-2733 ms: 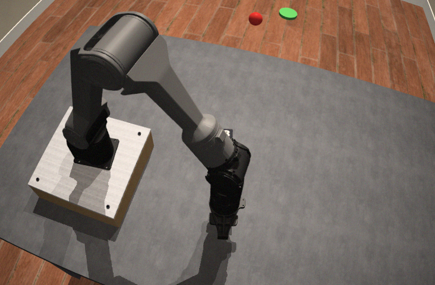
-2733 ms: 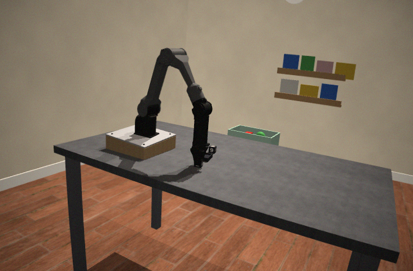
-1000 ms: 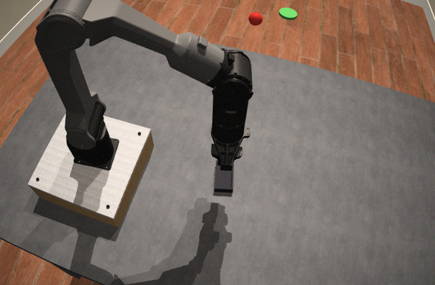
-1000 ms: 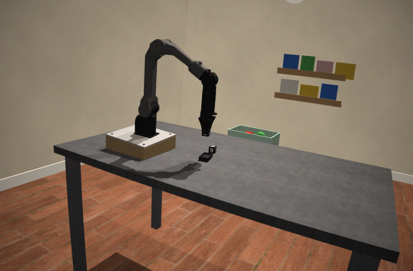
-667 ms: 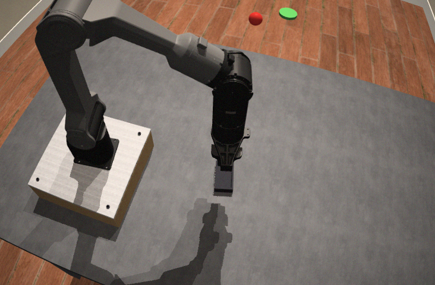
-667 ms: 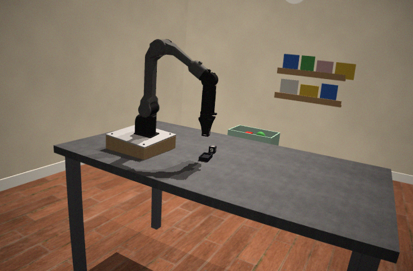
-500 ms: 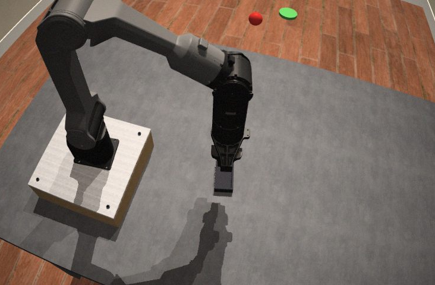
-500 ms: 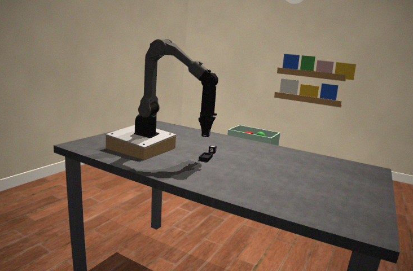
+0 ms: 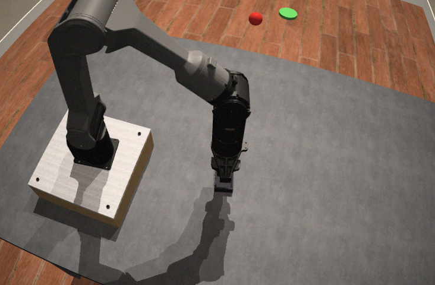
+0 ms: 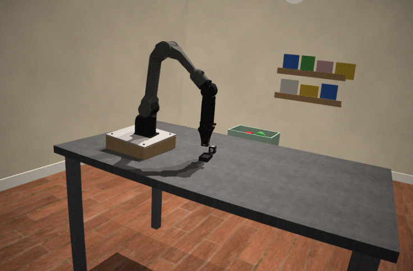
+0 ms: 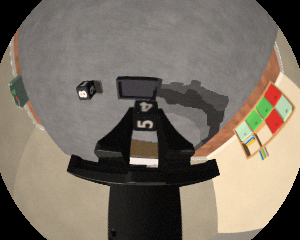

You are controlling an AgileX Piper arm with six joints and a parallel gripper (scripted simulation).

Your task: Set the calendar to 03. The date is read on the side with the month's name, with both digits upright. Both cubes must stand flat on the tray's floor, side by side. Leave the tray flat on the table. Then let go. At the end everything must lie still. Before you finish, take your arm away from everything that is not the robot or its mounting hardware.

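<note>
The dark tray lies 20 mm to the left of my hand and 70 mm below it. Round my hand: black cube right at my hand.
</note>
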